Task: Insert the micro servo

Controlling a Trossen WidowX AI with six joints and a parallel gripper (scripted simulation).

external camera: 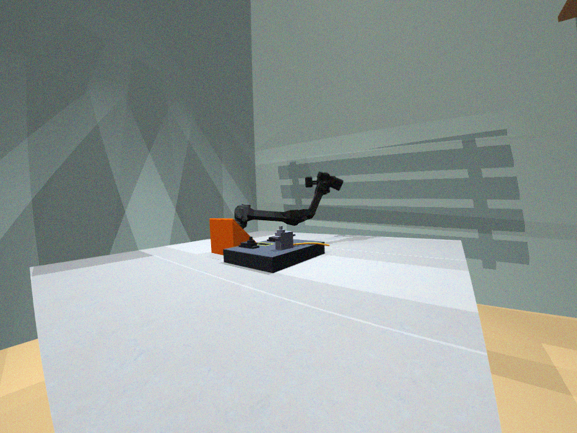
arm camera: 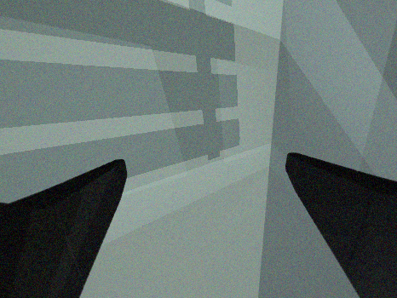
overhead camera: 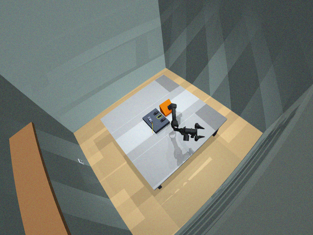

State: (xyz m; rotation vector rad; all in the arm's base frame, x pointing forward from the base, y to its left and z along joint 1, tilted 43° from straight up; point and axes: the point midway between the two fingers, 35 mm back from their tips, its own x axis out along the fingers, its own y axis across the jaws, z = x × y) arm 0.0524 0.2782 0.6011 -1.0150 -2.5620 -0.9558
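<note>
Now: gripper tip 28 cm short of the dark grey deck, 62 cm to the left of it and 30 cm above it.
</note>
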